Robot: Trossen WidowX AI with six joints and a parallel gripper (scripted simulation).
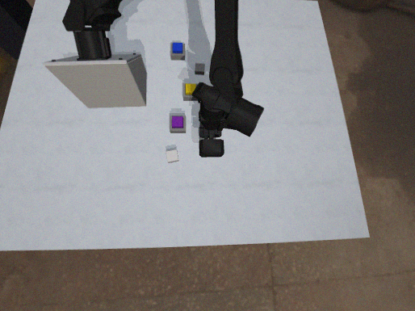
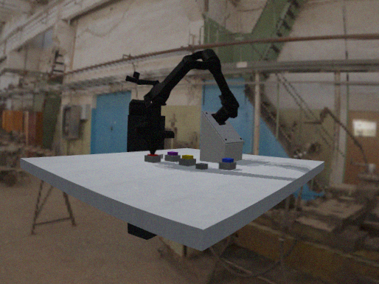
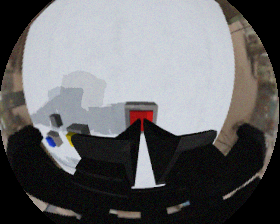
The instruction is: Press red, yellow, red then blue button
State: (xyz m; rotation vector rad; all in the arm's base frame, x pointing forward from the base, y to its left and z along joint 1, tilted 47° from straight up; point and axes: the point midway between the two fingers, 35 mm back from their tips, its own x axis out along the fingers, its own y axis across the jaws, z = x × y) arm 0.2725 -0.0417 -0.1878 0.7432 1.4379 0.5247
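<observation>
The red button lies 1 cm below my gripper tip. The rest, counted from my gripper tip: yellow button: 15 cm to the left, 3 cm behind; white block: 11 cm behind, 6 cm to the right, 2 cm below; purple button: 9 cm behind, 4 cm to the left.
</observation>
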